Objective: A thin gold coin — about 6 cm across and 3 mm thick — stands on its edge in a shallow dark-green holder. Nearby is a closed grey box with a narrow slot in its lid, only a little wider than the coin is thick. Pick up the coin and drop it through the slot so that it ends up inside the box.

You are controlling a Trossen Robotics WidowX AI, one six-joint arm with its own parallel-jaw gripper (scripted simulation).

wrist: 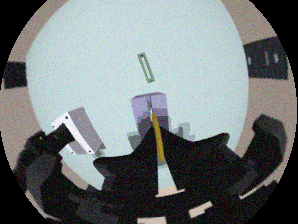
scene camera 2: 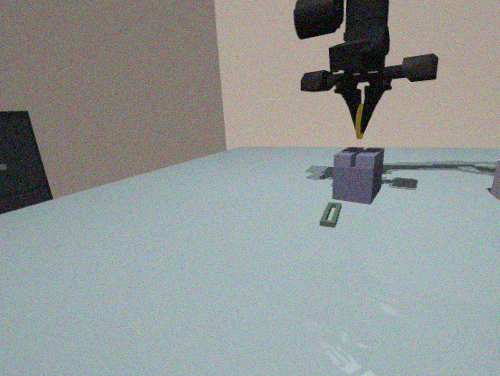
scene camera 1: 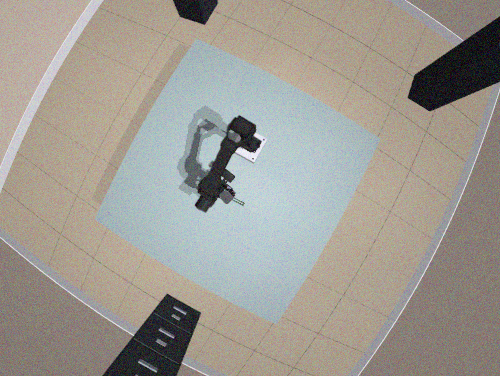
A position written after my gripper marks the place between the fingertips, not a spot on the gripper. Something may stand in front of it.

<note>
My gripper (scene camera 2: 360,133) carries a gold coin.
My gripper is seen too in the wrist view (wrist: 154,128).
</note>
